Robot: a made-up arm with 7 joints.
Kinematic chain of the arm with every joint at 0, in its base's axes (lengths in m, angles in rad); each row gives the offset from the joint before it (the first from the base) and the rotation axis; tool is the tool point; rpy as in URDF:
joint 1: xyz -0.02 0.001 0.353 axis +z
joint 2: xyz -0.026 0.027 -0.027 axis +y
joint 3: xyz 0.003 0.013 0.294 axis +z
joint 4: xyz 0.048 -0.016 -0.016 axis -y
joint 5: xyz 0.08 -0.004 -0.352 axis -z
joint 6: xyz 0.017 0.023 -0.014 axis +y
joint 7: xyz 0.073 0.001 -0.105 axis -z
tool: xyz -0.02 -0.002 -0.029 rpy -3.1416 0 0
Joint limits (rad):
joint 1: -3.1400..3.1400
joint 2: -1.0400..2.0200
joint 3: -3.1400..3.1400
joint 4: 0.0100..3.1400
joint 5: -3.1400..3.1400
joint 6: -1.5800..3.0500
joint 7: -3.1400..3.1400
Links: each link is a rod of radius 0.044 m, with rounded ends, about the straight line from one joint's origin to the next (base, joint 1, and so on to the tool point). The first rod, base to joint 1, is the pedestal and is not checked.
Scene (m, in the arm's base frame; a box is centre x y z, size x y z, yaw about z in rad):
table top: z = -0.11
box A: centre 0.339 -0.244 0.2 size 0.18 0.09 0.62 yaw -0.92
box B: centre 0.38 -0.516 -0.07 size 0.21 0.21 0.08 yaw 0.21
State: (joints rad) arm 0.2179 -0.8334 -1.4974 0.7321 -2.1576 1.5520 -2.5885
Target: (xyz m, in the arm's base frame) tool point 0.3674 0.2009 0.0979
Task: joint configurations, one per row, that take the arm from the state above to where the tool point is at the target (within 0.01 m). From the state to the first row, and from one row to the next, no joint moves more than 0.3 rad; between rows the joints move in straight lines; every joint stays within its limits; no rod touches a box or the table.
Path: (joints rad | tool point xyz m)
1: 0.2267 -0.6618 -1.2100 0.5064 -2.1356 1.4920 -2.7723 | 0.0973 -0.3426 0.2835
2: 0.2356 -0.4901 -0.9227 0.2808 -2.1135 1.4320 -2.9562 | 0.1549 -0.2276 0.2339
3: 0.2444 -0.3185 -0.6353 0.0551 -2.0915 1.3720 -3.1400 | 0.1265 -0.1275 0.1616
4: 0.3964 -0.0905 -0.5391 0.2700 -2.1405 1.3000 -3.0034 | 0.2213 -0.1106 0.1769
5: 0.5484 0.1374 -0.4428 0.4848 -2.1896 1.2281 -2.8667 | 0.3083 -0.0416 0.1733
6: 0.7003 0.3654 -0.3465 0.6997 -2.2386 1.1561 -2.7301 | 0.3628 0.0692 0.1466
7: 0.8523 0.5934 -0.2502 0.9145 -2.2877 1.0842 -2.5935 | 0.3674 0.2009 0.0979

